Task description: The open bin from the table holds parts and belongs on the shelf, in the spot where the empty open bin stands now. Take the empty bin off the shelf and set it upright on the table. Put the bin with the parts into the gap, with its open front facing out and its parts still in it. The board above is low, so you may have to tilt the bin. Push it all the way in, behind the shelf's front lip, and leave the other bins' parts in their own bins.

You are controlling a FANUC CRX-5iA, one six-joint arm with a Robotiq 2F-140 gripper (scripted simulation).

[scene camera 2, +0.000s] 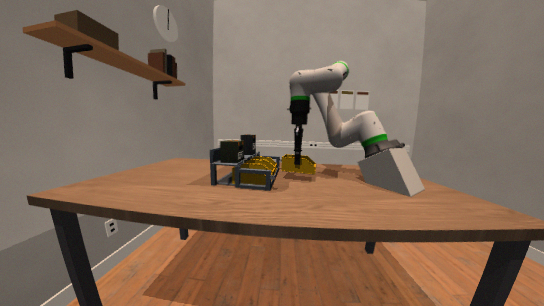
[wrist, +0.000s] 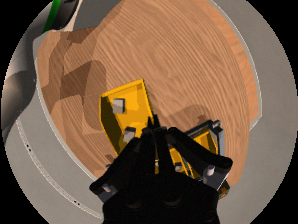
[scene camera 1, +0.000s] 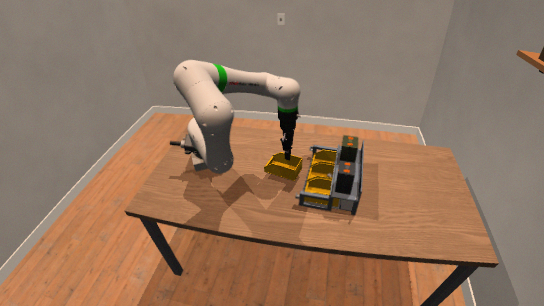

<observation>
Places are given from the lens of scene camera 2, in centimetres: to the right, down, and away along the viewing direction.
grey shelf rack (scene camera 2: 214, 153): -26, 0, 66
</observation>
